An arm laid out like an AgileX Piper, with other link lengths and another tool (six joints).
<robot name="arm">
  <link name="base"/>
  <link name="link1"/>
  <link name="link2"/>
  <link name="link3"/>
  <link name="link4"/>
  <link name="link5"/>
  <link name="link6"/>
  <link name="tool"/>
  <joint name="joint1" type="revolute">
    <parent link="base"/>
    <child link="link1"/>
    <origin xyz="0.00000 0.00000 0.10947"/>
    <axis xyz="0 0 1"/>
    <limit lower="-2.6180" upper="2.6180"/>
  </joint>
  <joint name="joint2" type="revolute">
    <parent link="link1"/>
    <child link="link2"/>
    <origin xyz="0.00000 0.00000 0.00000"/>
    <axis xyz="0 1 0"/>
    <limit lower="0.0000" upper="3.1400"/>
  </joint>
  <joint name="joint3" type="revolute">
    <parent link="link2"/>
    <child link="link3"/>
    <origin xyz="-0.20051 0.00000 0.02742"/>
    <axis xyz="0 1 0"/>
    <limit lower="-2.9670" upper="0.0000"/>
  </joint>
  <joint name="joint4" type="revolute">
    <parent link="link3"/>
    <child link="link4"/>
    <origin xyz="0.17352 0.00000 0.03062"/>
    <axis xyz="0.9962 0 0.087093"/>
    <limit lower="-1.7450" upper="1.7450"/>
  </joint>
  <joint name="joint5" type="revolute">
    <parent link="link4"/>
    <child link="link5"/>
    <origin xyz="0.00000 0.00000 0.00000"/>
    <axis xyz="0 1 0"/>
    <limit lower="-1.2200" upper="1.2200"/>
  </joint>
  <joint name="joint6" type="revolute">
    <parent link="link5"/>
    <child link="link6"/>
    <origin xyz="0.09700 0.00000 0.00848"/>
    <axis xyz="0.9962 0 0.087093"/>
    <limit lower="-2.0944" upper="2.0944"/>
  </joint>
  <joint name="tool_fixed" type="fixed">
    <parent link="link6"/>
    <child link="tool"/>
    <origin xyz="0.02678 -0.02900 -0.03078" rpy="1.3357 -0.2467 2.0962"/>
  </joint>
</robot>
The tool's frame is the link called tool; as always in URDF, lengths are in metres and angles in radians.
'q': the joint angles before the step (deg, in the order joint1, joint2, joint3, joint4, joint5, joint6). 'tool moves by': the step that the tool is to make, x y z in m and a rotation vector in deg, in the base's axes. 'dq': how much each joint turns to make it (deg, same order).
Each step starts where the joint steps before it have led.
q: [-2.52, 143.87, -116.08, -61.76, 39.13, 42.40]
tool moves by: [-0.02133, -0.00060, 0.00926, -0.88, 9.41, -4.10]
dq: [0.40, -2.01, 0.01, 7.90, 10.02, -10.25]
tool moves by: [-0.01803, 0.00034, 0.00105, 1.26, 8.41, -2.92]
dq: [-0.17, -0.91, 0.33, 6.08, 7.46, -7.00]
